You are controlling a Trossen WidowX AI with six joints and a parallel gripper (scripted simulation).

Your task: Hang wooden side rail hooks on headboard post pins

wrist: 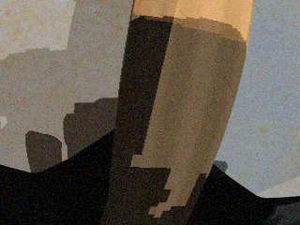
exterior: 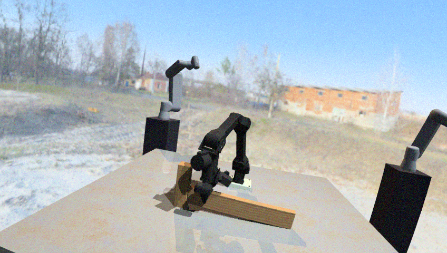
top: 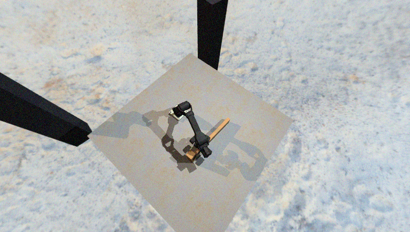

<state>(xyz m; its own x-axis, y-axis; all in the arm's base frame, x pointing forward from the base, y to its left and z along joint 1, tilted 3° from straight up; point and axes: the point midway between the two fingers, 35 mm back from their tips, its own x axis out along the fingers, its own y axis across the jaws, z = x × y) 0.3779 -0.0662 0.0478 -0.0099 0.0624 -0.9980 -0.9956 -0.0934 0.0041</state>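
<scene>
Now: gripper tip 1 cm short of the headboard post, 10 cm to the left of it and 5 cm below it.
</scene>
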